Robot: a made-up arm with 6 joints. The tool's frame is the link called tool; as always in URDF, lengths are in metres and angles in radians. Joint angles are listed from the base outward.
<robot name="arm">
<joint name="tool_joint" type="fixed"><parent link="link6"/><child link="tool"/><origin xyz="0 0 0" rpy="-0.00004 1.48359 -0.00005"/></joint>
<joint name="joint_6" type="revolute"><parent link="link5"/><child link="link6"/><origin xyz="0.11 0 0.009" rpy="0 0 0"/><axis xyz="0.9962 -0.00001 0.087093"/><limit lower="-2.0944" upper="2.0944"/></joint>
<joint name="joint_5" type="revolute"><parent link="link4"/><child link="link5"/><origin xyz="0 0 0" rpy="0 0 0"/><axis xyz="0.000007 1 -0.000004"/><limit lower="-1.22" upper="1.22"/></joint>
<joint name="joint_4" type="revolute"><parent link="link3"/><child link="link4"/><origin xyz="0.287 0 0.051" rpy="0 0 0"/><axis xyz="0.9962 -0.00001 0.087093"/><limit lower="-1.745" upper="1.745"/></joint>
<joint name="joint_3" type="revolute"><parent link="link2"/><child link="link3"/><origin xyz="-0.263 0 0.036" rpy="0 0 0"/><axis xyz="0.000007 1 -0.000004"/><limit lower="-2.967" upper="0"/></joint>
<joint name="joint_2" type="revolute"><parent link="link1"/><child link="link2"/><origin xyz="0 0 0" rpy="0 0 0"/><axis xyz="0.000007 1 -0.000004"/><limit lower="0" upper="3.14"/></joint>
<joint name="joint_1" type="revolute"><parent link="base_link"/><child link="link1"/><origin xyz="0 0 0.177" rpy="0 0 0"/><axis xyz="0 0 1"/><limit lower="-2.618" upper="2.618"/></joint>
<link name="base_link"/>
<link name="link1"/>
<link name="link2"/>
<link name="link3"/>
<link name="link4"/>
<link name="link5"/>
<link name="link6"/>
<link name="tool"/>
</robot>
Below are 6 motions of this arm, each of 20 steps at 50 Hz.
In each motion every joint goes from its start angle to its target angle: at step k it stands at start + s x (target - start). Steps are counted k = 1, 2, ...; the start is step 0. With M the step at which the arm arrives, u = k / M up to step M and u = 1 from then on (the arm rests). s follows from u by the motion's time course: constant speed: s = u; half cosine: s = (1 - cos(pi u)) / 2; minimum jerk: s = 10 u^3 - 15 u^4 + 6 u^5.
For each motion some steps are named. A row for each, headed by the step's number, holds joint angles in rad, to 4 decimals.
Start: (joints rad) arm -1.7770 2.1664 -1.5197 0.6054 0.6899 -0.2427
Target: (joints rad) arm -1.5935 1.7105 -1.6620 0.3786 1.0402 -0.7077
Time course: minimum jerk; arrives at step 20
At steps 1, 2, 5, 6, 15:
1: -1.7768 2.1659 -1.5199 0.6051 0.6903 -0.2432
2: -1.7754 2.1625 -1.5209 0.6035 0.6929 -0.2467
5: -1.7580 2.1192 -1.5344 0.5819 0.7262 -0.2908
6: -1.7471 2.0921 -1.5429 0.5684 0.7470 -0.3185
15: -1.6125 1.7577 -1.6473 0.4021 1.0039 -0.6596

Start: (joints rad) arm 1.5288 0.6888 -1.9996 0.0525 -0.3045 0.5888
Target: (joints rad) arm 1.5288 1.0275 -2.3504 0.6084 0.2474 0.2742
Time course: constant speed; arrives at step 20
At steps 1, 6, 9, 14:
1: 1.5288 0.7057 -2.0171 0.0803 -0.2769 0.5731
6: 1.5288 0.7904 -2.1048 0.2193 -0.1389 0.4944
9: 1.5288 0.8412 -2.1575 0.3027 -0.0561 0.4472
14: 1.5288 0.9259 -2.2452 0.4416 0.0818 0.3686

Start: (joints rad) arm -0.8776 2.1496 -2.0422 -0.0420 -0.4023 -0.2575
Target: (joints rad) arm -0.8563 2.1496 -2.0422 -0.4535 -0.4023 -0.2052
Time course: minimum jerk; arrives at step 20
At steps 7, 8, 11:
7: -0.8726 2.1496 -2.0422 -0.1388 -0.4023 -0.2452
8: -0.8708 2.1496 -2.0422 -0.1726 -0.4023 -0.2409
11: -0.8650 2.1496 -2.0422 -0.2861 -0.4023 -0.2265

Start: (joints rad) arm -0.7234 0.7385 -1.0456 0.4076 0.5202 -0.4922
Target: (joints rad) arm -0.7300 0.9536 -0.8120 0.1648 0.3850 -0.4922
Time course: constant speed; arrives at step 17
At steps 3, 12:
3: -0.7246 0.7765 -1.0044 0.3648 0.4963 -0.4922
12: -0.7281 0.8903 -0.8807 0.2362 0.4248 -0.4922

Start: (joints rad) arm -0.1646 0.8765 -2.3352 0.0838 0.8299 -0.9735
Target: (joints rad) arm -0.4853 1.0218 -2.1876 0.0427 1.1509 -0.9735
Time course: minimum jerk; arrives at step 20
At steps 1, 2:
1: -0.1650 0.8767 -2.3350 0.0838 0.8303 -0.9735
2: -0.1673 0.8777 -2.3339 0.0834 0.8326 -0.9735

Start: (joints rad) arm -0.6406 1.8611 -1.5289 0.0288 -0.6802 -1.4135
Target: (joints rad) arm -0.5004 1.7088 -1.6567 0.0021 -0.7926 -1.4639
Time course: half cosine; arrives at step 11
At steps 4, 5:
4: -0.5996 1.8166 -1.5663 0.0210 -0.7131 -1.4282
5: -0.5805 1.7958 -1.5837 0.0173 -0.7284 -1.4351

